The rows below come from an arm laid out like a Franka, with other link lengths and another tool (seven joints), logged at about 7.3 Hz.
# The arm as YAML. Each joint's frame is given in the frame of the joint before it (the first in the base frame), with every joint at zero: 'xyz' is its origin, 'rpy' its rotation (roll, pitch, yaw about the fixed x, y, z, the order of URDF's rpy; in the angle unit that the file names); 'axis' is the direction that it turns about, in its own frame. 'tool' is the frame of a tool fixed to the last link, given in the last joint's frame.
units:
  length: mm
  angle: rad
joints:
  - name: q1
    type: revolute
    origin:
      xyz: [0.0, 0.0, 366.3]
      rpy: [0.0, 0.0, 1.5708]
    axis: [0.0, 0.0, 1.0]
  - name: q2
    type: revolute
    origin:
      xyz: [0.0, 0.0, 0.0]
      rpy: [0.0, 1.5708, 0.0]
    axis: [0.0, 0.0, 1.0]
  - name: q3
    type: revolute
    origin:
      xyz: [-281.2, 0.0, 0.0]
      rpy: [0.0, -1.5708, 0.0]
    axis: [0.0, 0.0, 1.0]
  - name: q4
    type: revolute
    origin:
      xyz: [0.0, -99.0, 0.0]
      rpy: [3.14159, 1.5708, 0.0]
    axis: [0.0, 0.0, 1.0]
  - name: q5
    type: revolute
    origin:
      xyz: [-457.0, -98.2, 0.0]
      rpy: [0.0, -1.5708, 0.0]
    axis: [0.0, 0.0, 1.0]
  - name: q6
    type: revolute
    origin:
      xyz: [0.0, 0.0, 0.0]
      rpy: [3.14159, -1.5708, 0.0]
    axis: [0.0, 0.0, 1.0]
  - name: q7
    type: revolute
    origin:
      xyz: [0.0, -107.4, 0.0]
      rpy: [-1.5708, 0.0, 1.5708]
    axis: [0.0, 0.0, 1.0]
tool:
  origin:
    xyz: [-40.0, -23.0, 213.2]
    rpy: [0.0, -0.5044, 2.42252]
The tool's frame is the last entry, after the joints.
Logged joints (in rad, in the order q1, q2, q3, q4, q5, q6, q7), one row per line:
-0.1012 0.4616 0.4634 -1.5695 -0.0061 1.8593 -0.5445
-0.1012 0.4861 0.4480 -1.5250 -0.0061 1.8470 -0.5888
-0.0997 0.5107 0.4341 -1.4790 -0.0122 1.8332 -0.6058
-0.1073 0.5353 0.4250 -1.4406 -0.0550 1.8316 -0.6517
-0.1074 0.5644 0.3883 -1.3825 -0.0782 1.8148 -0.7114
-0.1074 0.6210 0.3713 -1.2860 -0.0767 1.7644 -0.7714
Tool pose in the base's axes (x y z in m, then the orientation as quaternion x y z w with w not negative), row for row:
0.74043 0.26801 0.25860 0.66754 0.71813 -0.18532 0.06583
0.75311 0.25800 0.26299 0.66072 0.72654 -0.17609 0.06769
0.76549 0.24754 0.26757 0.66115 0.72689 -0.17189 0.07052
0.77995 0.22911 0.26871 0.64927 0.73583 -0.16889 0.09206
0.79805 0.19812 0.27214 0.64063 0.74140 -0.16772 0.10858
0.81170 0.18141 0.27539 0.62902 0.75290 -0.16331 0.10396
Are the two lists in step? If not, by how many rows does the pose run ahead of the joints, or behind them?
They are in step.
